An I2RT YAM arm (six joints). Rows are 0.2 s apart.
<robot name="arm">
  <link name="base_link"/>
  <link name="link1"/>
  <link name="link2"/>
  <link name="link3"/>
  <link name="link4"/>
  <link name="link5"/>
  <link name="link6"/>
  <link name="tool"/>
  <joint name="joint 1" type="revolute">
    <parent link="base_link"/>
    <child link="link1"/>
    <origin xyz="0 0 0.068" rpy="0 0 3.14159"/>
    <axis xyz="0 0 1"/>
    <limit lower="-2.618" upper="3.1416"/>
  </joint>
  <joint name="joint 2" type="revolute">
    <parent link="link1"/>
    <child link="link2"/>
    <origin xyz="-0.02 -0.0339 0.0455" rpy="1.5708 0 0"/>
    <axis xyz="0 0 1"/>
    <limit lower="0" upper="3.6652"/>
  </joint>
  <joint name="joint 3" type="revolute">
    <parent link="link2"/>
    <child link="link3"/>
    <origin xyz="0.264 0 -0.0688" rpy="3.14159 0 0"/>
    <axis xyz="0 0 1"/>
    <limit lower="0" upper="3.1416"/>
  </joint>
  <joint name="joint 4" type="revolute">
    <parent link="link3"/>
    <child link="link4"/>
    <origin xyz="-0.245 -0.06 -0.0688" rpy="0 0 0"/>
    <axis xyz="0 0 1"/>
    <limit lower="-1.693" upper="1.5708"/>
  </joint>
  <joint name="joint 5" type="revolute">
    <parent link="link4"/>
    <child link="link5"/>
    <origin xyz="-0.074 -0.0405 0.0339" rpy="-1.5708 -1.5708 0"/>
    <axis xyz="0 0 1"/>
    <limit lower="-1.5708" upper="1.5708"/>
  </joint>
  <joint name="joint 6" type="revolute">
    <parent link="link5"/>
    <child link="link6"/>
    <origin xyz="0 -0.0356 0.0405" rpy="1.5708 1.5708 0"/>
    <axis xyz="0 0 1"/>
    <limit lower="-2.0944" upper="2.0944"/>
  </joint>
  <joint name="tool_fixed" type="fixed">
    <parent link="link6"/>
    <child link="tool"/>
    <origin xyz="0 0 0" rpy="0 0 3.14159"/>
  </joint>
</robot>
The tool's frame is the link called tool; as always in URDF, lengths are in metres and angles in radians.
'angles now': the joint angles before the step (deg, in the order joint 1, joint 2, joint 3, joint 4, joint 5, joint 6). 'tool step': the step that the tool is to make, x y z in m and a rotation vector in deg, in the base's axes. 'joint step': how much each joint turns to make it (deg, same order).
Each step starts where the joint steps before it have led.
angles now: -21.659, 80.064, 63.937, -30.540, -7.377, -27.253
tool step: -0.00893, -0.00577, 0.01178, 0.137, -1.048, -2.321
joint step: -1.672, -1.723, 0.985, -1.685, 0.069, 0.841
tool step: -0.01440, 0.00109, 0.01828, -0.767, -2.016, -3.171
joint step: -0.749, -3.589, 0.732, -1.965, 1.653, 1.785
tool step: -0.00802, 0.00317, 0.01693, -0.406, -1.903, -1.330
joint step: 0.014, -2.101, 1.747, -1.834, 0.722, 1.210
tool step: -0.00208, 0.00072, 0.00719, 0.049, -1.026, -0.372
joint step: -0.048, -0.531, 0.972, -0.538, -0.057, 0.565
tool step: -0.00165, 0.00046, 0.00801, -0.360, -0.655, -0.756
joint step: 0.031, -0.291, 1.397, -0.906, 0.643, 0.459
